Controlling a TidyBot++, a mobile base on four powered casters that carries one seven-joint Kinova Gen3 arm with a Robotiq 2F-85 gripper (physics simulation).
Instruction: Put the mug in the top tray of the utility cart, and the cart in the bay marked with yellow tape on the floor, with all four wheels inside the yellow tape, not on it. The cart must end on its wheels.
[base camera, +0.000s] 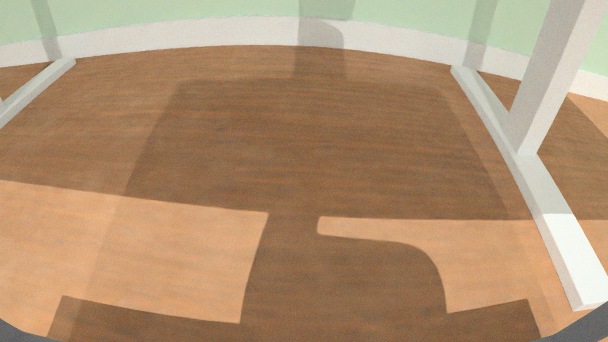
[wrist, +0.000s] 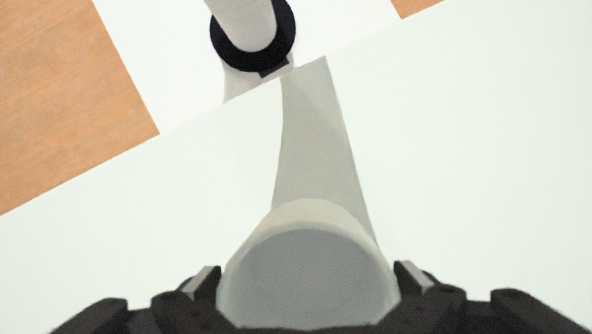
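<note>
The mug (wrist: 309, 267) is light grey-white, its round open rim showing at the bottom middle of the wrist view. My gripper (wrist: 307, 284) is shut on the mug, with one dark fingertip against each outer side. The mug is over the white table top (wrist: 125, 210); whether its bottom touches the table cannot be told. Its handle does not show clearly. The utility cart and the yellow-taped bay do not show in either view.
White table legs (base camera: 552, 75) and floor bars (base camera: 487, 112) (base camera: 37, 87) stand at both sides of the base camera view, before a green wall (base camera: 225, 7) with a white skirting. Past the table edge are a white surface and a black ring (wrist: 220, 50) around a white cylinder.
</note>
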